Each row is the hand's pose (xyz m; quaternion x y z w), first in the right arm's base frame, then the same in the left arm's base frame.
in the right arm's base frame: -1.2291 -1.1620 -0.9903 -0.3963 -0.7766 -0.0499 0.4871
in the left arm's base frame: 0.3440 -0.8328 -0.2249 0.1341 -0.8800 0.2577 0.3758
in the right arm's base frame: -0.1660 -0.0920 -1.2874 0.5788 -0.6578 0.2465 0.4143
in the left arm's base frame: -0.3449 0.4916 -0.5918 0.8335 -0.1907 0.4883 0.1744
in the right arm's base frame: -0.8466 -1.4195 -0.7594 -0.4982 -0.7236 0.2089 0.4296
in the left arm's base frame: 0.6744 -0.5400 0.0416 0.0119 -0.8883 0.4247 0.1743
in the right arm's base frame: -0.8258 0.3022 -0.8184 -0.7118 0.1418 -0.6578 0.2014
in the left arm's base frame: -0.9555 -0.0293 -0.1837 -0.6332 -0.3395 -0.4400 0.5387
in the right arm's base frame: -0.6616 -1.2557 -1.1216 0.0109 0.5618 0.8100 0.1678
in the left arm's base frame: 0.6076 -0.3153 -0.3290 0.3653 -0.4734 -0.7323 0.3258
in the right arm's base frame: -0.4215 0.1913 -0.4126 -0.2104 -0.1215 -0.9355 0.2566
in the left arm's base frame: -0.7765 0.3259 0.2431 -0.0648 -0.2614 -0.6007 0.7528
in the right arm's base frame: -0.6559 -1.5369 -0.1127 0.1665 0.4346 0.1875 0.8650
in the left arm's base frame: 0.7745 -0.3918 0.7022 -0.1598 0.4171 0.6606 0.6034
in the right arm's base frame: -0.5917 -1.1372 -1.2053 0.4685 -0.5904 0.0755 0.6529
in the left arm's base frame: 0.5229 -0.2144 -0.4216 0.7050 -0.2176 0.4873 0.4671
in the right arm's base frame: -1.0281 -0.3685 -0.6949 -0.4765 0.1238 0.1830 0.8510
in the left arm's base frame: -0.3858 -0.4146 -0.0019 -0.4883 -0.2152 0.6313 0.5628
